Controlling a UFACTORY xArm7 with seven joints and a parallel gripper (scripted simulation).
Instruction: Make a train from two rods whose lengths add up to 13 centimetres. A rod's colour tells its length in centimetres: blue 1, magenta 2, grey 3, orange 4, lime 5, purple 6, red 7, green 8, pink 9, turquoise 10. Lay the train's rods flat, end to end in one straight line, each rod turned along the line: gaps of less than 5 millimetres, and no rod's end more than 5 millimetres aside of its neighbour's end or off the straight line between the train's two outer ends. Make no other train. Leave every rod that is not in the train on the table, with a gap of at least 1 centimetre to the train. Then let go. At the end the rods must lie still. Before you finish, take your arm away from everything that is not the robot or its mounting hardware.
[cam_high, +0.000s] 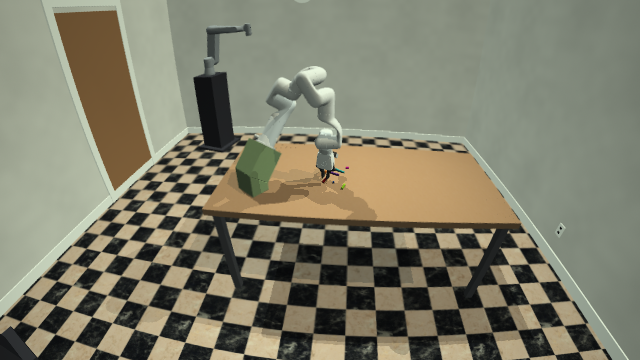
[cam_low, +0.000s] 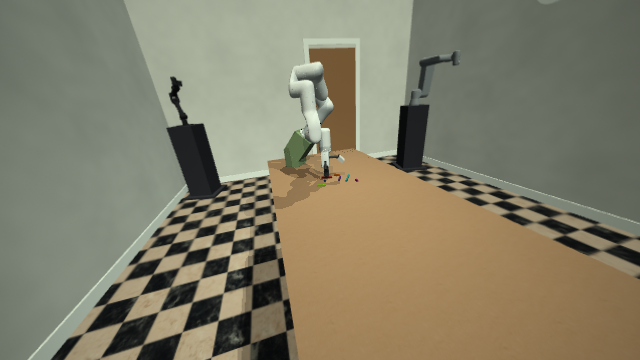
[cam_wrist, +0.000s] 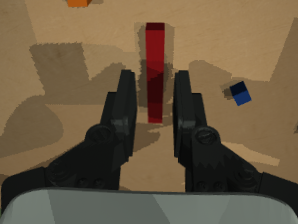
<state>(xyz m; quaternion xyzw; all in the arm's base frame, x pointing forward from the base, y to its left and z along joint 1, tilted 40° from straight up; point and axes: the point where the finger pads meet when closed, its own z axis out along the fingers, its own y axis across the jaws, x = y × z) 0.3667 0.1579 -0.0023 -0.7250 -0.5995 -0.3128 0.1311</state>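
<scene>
Right now my hand is 30 mm above the red rod. Round my hand: orange rod 30 mm behind, 70 mm to the left, 30 mm below; small blue rod 60 mm ahead, 20 mm to the right, 30 mm below; purple rod 30 mm ahead, 80 mm to the left, 30 mm below.
</scene>
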